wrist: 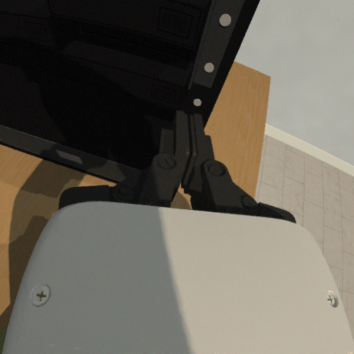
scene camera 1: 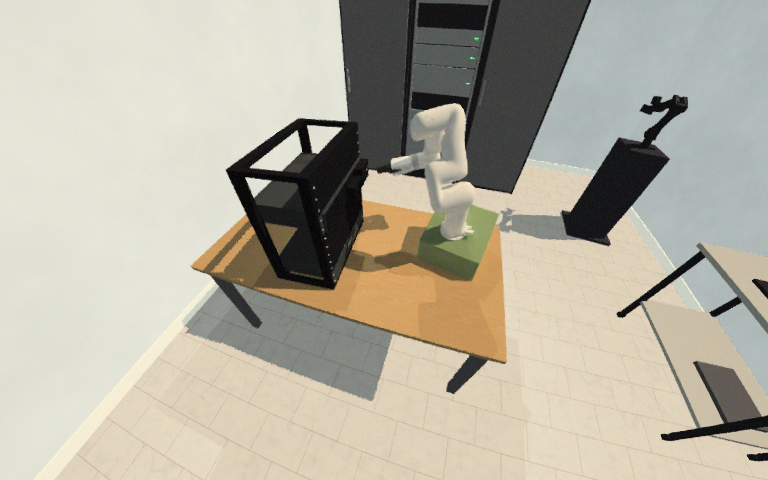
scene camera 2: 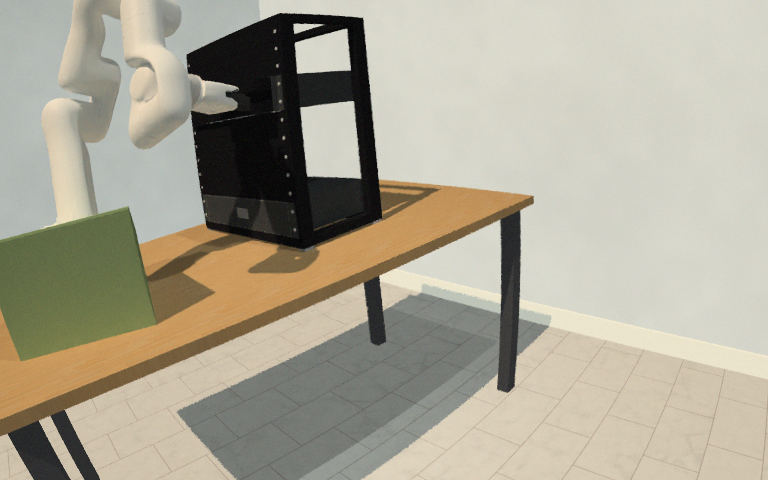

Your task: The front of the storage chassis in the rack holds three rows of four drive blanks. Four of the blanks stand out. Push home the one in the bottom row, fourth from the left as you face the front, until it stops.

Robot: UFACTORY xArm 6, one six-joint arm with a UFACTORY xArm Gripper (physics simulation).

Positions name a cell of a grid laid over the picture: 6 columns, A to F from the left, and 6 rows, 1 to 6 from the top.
Labels:
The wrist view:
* gripper: D3
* black rack: B2
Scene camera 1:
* black rack: C3
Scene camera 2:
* gripper: B2
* black rack: B3

